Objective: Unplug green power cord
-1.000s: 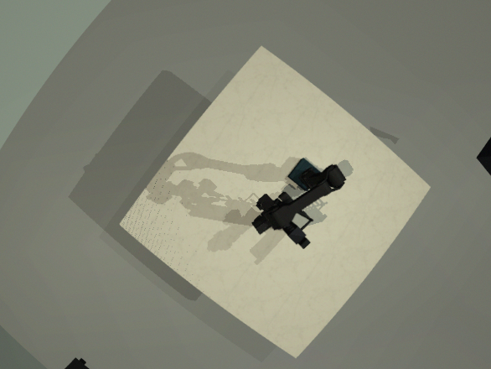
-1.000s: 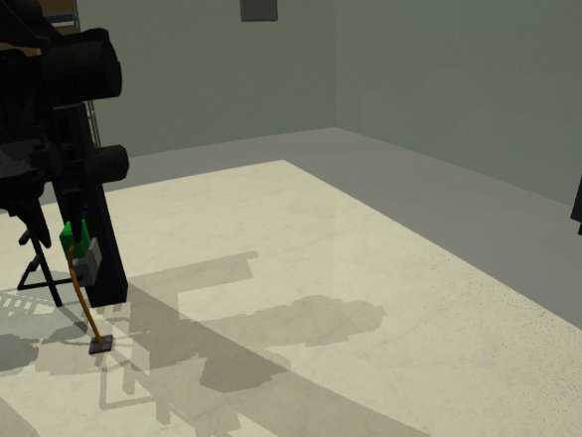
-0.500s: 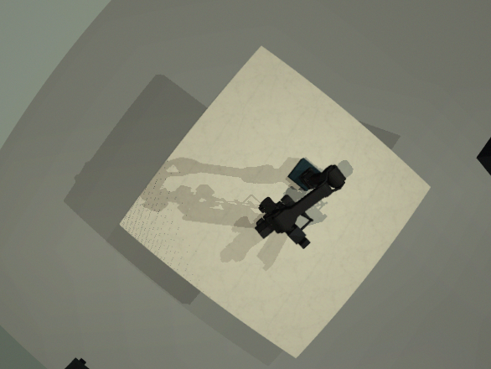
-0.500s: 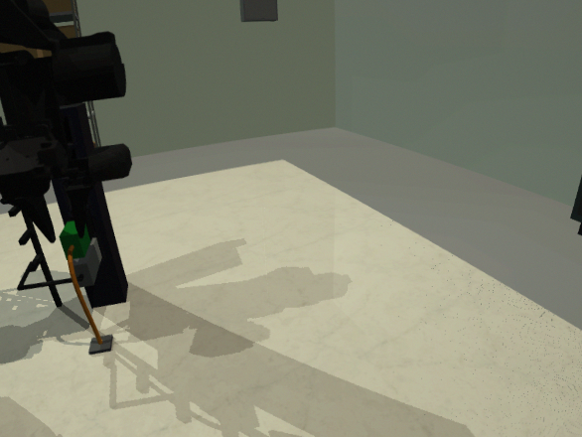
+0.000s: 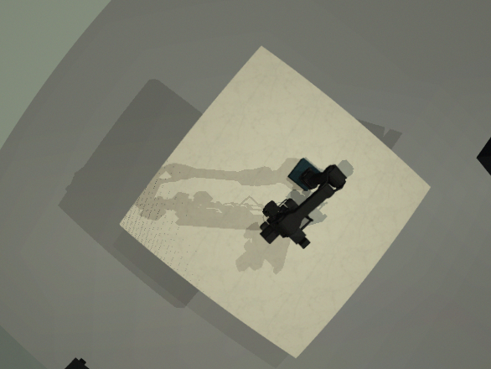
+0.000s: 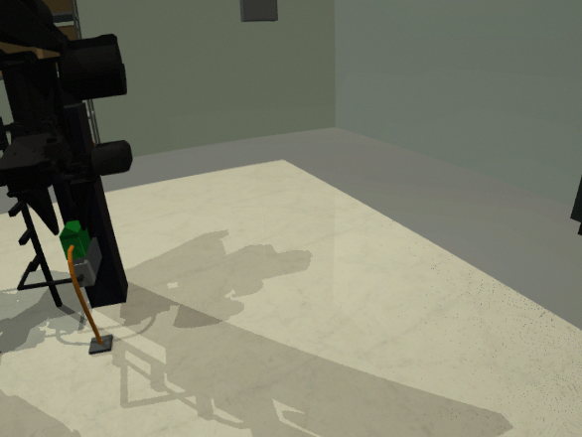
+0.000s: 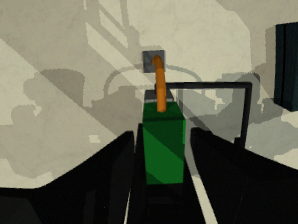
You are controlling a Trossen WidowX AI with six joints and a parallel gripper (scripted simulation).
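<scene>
The green plug is 3 cm to the left of my gripper tip and 1 cm below it. The rest, counted from my gripper tip: anchor plate: 3 cm to the right, 16 cm below.
</scene>
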